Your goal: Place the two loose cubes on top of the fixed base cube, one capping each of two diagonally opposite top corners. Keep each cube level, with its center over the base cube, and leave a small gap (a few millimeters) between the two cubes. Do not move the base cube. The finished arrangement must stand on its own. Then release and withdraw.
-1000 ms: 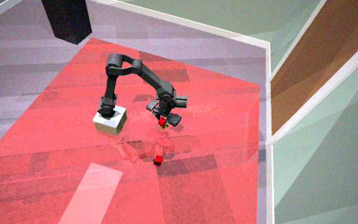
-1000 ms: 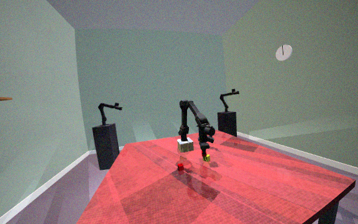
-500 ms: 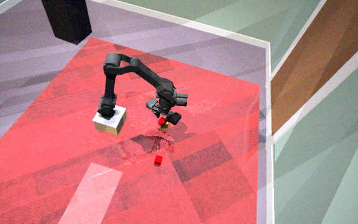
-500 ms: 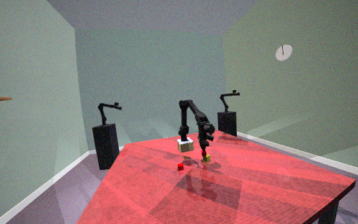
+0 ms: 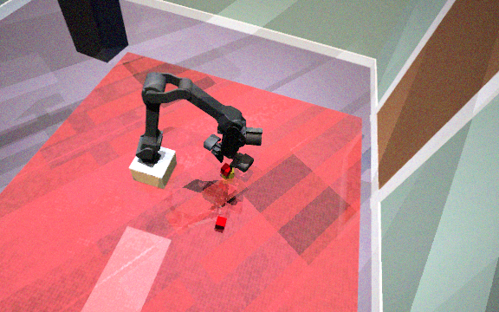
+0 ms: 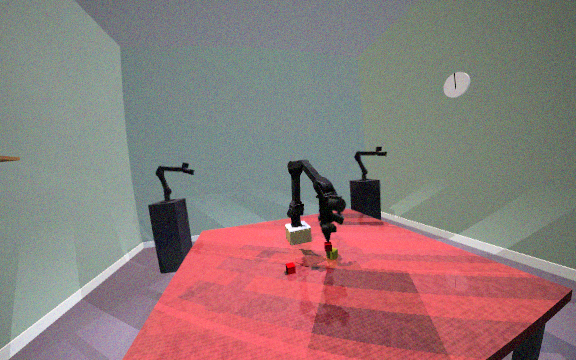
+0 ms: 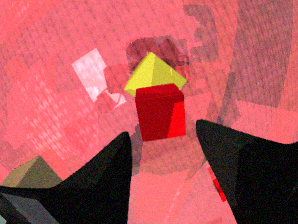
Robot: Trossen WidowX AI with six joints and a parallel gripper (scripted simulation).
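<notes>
Now: the yellow base cube 1 cm ahead of my gripper tip, 2 cm to the left of it and 7 cm below it.
</notes>
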